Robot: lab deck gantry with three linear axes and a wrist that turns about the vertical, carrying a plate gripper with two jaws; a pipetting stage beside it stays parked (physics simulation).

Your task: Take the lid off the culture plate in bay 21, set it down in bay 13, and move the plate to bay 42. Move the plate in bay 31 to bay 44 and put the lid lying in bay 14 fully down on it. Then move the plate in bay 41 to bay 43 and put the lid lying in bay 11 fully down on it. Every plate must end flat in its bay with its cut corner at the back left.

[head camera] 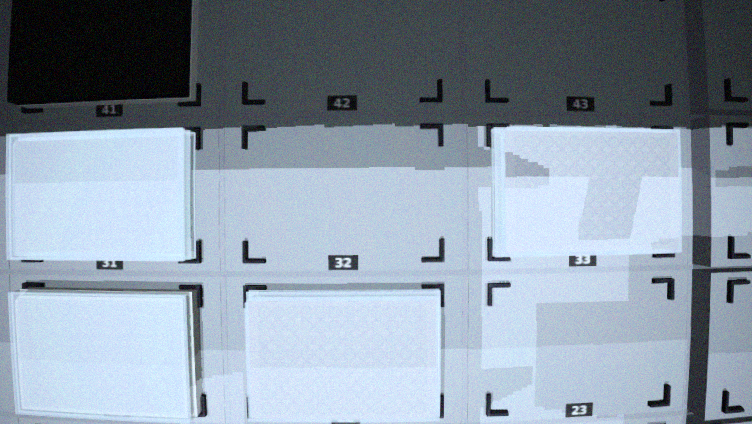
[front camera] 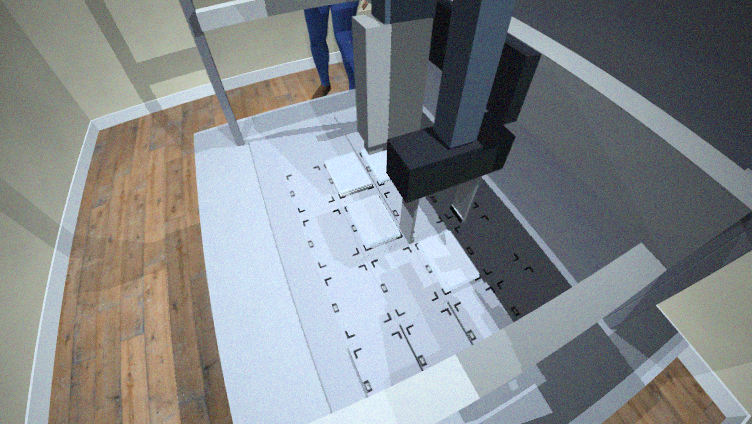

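Observation:
The culture plate in bay 21 is pale and layered, with what looks like its lid on top. A pale plate lies in bay 31, partly behind the gripper in the front view. A black plate lies in bay 41 in the head view; the gripper hides it in the front view. Bays 42 and 43 show deck surface between their marks. I cannot make out the lids named for bays 11 and 14. My gripper is open, its jaws wide apart and empty, above the deck around bays 32 and 42.
Pale flat pieces lie in bay 22 and bay 33. The pale block of the parked pipetting stage hangs behind the gripper. A light rail crosses the lower right of the front view. A person stands behind the deck.

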